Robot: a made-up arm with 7 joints.
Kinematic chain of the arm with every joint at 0, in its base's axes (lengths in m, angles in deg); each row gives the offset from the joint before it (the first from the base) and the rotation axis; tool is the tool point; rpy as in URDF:
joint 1: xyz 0 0 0 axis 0.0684 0.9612 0.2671
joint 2: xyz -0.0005 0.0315 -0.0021 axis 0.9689 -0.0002 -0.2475
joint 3: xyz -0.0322 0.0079 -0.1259 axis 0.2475 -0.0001 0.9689
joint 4: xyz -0.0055 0 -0.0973 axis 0.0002 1 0
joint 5: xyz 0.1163 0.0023 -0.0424 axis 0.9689 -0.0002 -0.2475
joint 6: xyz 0.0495 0 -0.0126 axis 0.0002 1 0
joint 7: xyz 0.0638 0 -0.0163 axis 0.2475 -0.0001 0.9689
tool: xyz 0 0 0 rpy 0 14.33 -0.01
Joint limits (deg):
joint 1: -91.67..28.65
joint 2: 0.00..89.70
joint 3: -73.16..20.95
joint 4: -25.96..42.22
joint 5: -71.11..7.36
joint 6: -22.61..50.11
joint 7: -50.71..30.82
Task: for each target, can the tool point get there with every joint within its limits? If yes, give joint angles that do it. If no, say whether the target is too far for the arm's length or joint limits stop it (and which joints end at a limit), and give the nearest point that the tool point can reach.
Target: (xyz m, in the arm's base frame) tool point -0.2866 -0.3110 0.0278
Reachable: no: joint limits stop it (at a limit: joint 1, joint 2, joint 3, joint 5, joint 6) | nearest point -0.0775 -0.1959 -0.1604 | short by 0.304 m
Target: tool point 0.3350 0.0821 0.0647
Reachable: yes | joints -70.12 68.18 -31.66 -8.15 -37.71 15.11 -1.16
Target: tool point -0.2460 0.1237 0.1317
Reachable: no: joint limits stop it (at a limit: joint 1, joint 2, joint 3, joint 4, joint 6) | nearest point -0.0063 0.1161 0.2552 | short by 0.270 m
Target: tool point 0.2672 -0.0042 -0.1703
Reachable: yes | joints -46.34 50.54 -55.36 -17.24 -19.02 21.59 -44.34
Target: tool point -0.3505 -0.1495 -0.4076
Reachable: no: too far | nearest point -0.2494 -0.1046 -0.3366 | short by 0.131 m
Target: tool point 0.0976 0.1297 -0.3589
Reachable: yes | joints -3.49 48.43 -48.97 13.36 -57.36 4.35 -40.43
